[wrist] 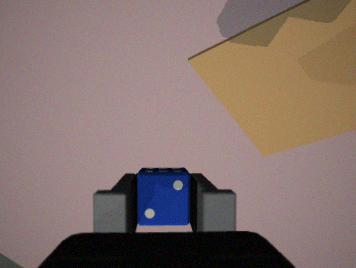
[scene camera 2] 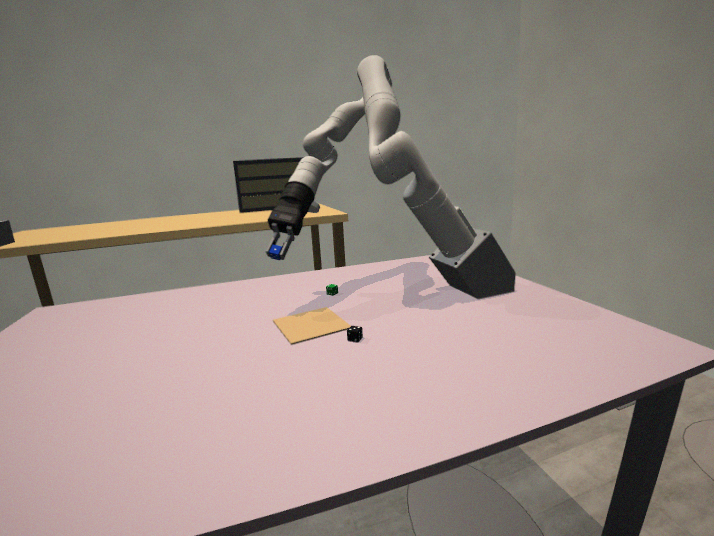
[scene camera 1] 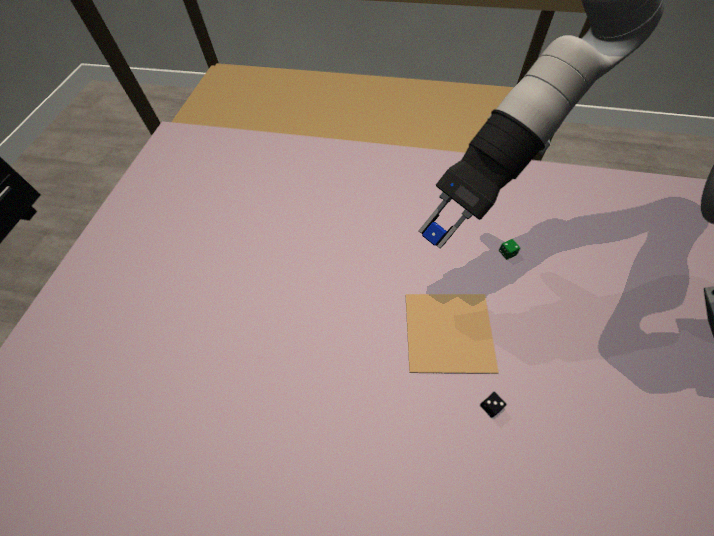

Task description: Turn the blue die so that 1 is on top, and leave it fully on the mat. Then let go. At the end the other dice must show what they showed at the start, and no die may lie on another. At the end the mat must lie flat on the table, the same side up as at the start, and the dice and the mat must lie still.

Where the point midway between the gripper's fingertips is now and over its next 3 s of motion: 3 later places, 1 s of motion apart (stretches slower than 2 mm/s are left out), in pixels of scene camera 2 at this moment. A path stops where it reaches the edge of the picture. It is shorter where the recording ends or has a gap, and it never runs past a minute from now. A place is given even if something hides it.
My gripper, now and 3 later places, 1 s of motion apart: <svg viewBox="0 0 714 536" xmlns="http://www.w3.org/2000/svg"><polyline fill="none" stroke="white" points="274,255 305,286 307,309 308,317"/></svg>
